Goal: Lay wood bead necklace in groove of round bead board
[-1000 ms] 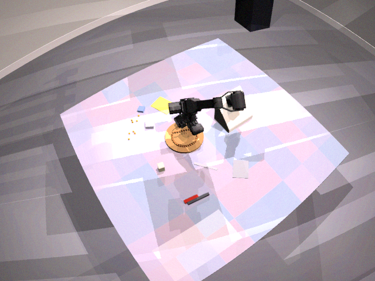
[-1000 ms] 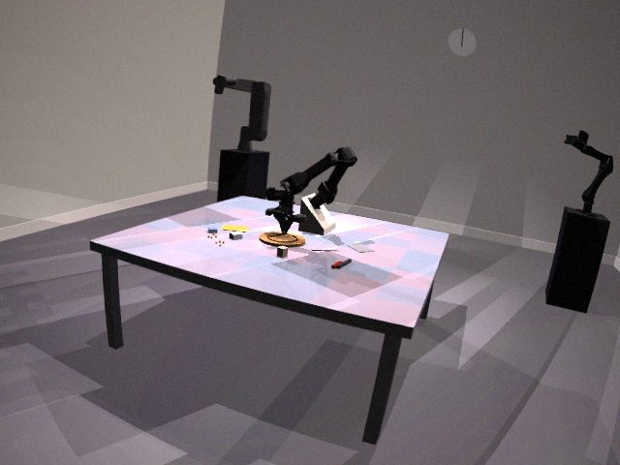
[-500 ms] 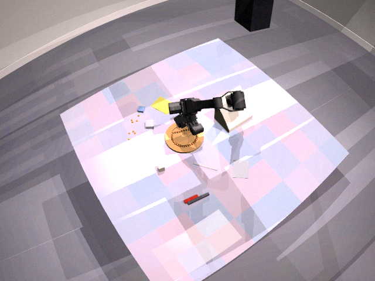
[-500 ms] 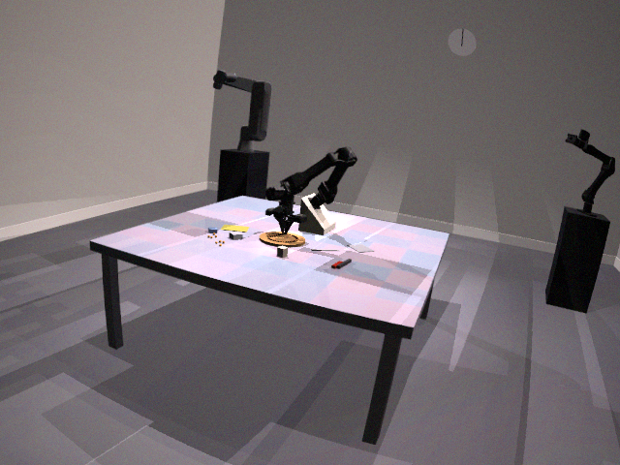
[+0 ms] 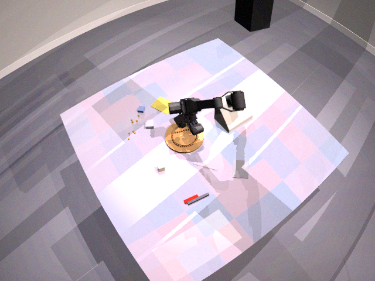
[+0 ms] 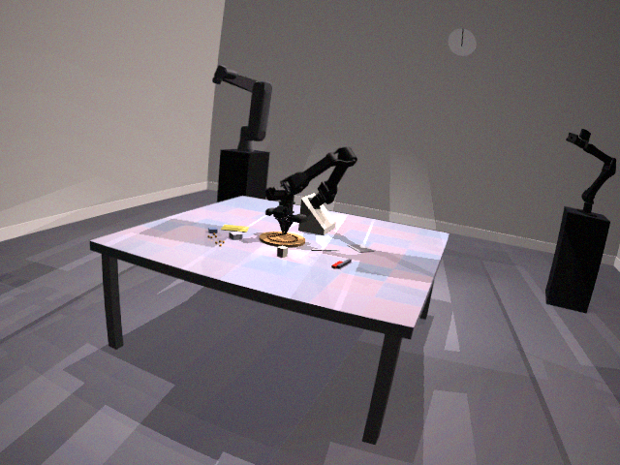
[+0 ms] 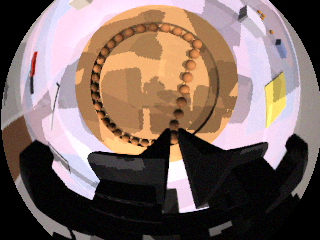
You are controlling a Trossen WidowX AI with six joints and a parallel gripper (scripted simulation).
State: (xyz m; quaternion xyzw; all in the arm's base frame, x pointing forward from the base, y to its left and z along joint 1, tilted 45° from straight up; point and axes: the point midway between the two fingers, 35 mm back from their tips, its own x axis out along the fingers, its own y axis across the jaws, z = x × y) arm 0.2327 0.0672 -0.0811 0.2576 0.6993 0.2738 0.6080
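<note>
The round bead board lies 5 cm ahead of my gripper tip, 2 cm to the left of it and 1 cm below it. Also, from my gripper tip: white block 17 cm ahead, 14 cm to the right; thin rod 23 cm to the left, 4 cm ahead, 1 cm below; yellow sheet 24 cm to the right, 5 cm ahead, 1 cm below.
</note>
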